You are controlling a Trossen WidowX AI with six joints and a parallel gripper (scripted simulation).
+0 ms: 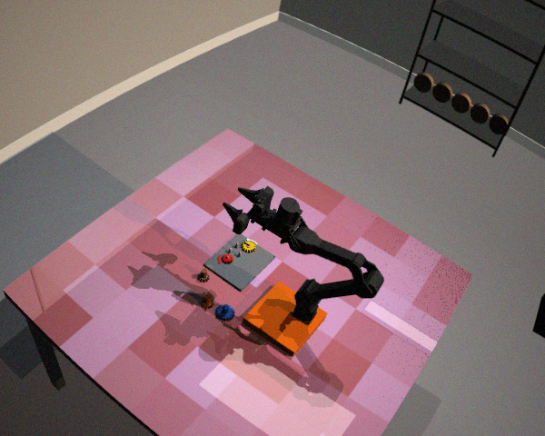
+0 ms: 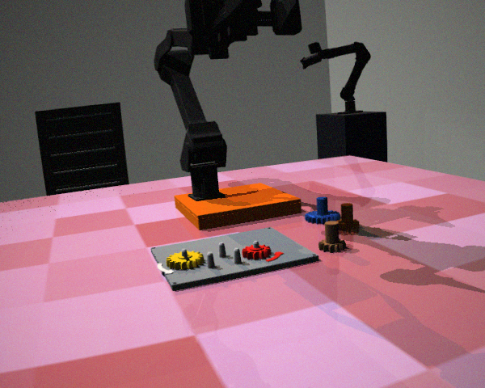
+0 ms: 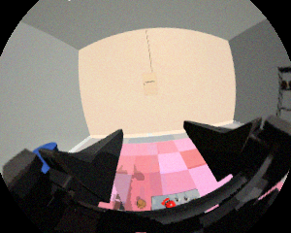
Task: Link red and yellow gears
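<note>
My gripper tip is 350 mm above the blue gear, 140 mm to the right of it and 120 mm past it. Round my gripper tip: red gear (350 mm below, 50 mm to the right); then yellow gear (350 mm below, 150 mm to the right, 20 mm behind).
</note>
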